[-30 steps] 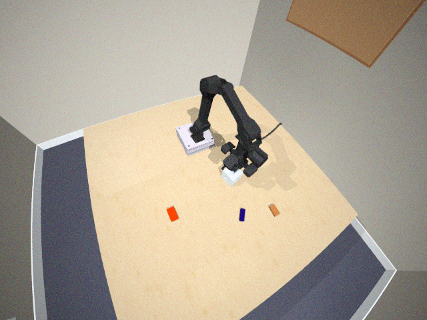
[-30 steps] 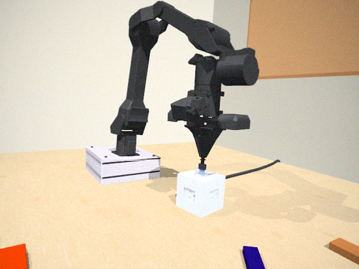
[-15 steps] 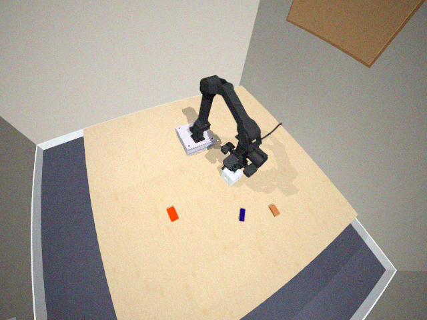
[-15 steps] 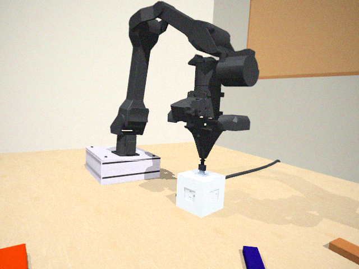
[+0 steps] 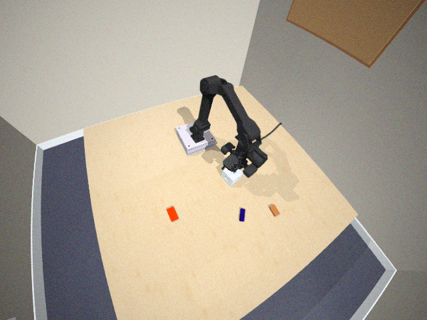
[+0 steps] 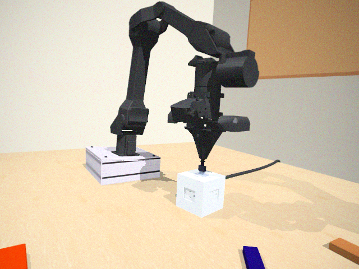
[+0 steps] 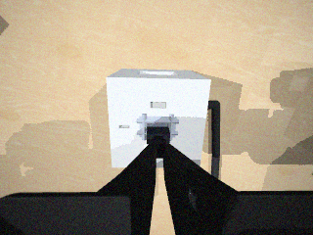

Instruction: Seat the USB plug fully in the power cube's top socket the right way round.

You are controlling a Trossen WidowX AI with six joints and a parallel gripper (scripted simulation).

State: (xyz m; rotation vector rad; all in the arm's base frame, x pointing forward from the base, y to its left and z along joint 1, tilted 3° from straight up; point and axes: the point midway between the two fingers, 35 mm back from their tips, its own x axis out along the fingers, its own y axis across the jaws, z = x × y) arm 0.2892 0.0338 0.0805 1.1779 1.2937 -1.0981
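The dark USB plug is 20 mm below my gripper tip. Round my gripper tip: blue block: 200 mm ahead, 110 mm below, 80 mm to the right; orange-red block: 360 mm to the right, 100 mm below, 10 mm ahead; tan block: 280 mm ahead, 100 mm below, 80 mm to the left.
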